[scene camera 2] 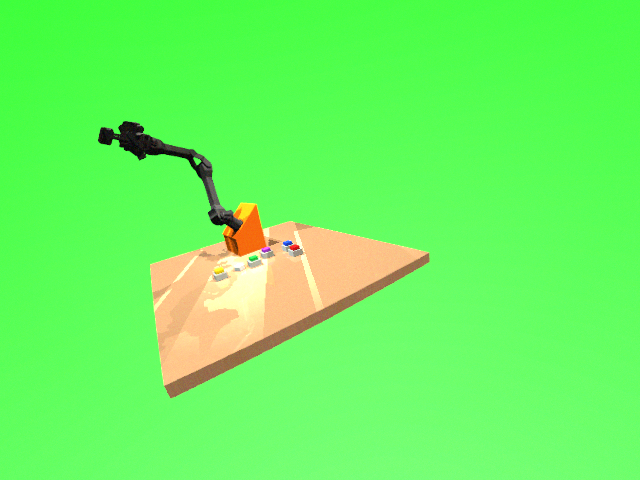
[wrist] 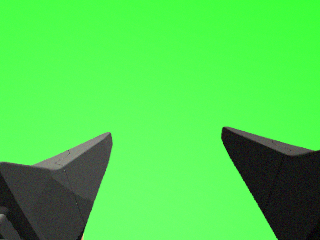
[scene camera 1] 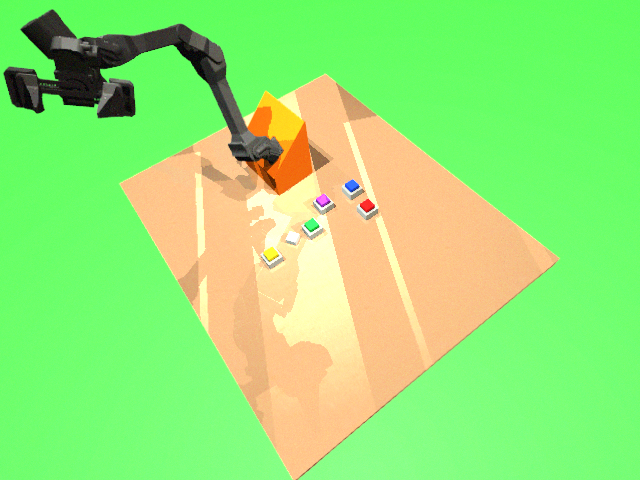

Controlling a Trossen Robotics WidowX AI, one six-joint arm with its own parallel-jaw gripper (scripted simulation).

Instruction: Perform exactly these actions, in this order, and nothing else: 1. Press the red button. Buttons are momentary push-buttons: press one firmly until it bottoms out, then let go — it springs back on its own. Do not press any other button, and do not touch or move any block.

Note:
My gripper (scene camera 1: 68, 113) is open, with nothing in its grasp.
My gripper shows as well in scene camera 2 (scene camera 2: 114, 131) and in the wrist view (wrist: 167, 135).

